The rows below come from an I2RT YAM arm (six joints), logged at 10 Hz.
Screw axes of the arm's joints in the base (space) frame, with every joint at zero. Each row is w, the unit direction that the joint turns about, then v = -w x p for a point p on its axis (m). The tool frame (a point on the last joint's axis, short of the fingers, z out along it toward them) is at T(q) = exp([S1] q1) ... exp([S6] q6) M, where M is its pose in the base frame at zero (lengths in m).
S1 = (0, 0, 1, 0, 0, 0)
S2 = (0, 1, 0, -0.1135, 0, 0.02)
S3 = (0, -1, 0, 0.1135, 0, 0.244)
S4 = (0, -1, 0, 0.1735, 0, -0.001)
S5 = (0, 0, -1, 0, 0.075, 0)
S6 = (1, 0, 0, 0, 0.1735, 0)
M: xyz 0.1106 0 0.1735 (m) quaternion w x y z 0.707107 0 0.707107 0
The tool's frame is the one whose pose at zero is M.
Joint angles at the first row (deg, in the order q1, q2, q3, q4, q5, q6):
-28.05 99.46 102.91 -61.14 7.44 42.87
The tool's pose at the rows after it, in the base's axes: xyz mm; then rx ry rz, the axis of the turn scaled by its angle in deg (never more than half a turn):
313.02 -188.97 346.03 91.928 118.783 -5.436
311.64 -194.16 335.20 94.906 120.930 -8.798
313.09 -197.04 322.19 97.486 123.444 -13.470
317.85 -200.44 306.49 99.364 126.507 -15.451
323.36 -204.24 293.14 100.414 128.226 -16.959
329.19 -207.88 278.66 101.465 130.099 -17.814
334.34 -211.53 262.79 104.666 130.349 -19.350
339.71 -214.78 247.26 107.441 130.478 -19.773
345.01 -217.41 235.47 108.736 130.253 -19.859
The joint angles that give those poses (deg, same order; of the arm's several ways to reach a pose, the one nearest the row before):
-30.39 100.86 102.91 -62.94 7.49 43.13
-31.03 102.28 102.85 -65.30 9.30 43.13
-31.03 104.12 102.76 -67.57 12.12 43.31
-31.03 106.52 102.74 -68.99 12.89 43.31
-31.03 108.64 102.72 -69.08 13.56 43.31
-31.03 110.91 102.71 -69.06 13.76 43.33
-31.03 113.36 102.72 -69.28 14.55 45.21
-31.03 115.72 102.72 -69.04 14.57 46.89
-30.96 117.51 102.72 -68.03 14.55 47.83

